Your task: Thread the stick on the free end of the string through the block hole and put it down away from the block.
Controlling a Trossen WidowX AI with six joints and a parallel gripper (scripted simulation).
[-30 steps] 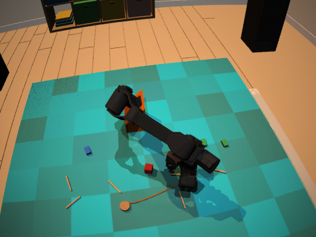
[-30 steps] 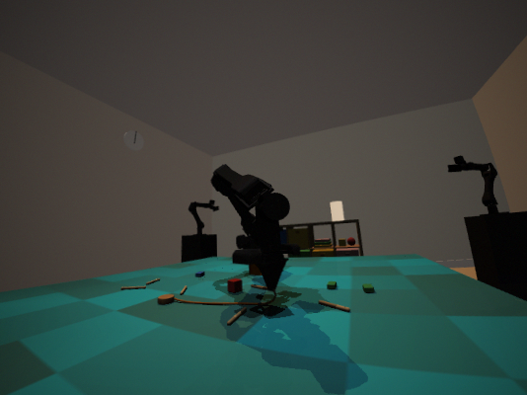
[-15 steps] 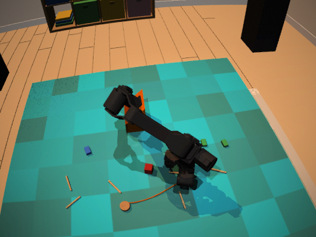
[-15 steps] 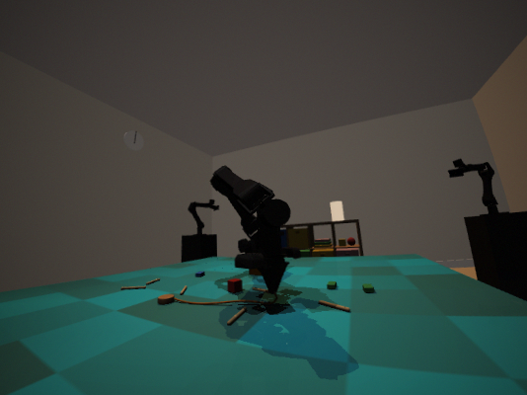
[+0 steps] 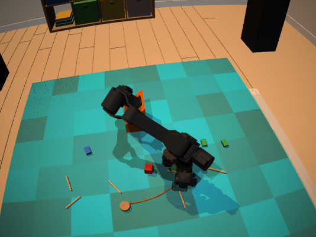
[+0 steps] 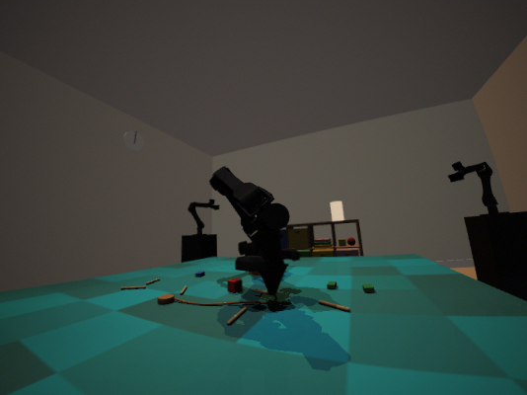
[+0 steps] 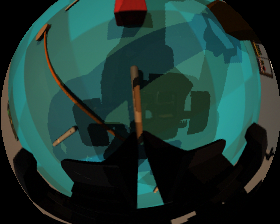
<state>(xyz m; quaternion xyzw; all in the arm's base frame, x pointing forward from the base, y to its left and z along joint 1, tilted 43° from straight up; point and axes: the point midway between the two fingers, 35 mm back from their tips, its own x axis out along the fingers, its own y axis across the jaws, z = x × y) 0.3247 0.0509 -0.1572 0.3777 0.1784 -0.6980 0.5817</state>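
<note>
Right now the red cube is 140 mm to the right of my gripper tip and 50 mm behind it. Also, from my gripper tip: blue cube: 400 mm to the right, 190 mm behind, 10 mm below; then round wooden button: 250 mm to the right, 100 mm ahead, 10 mm below; then green cube: 220 mm to the left, 110 mm behind, 10 mm below.
</note>
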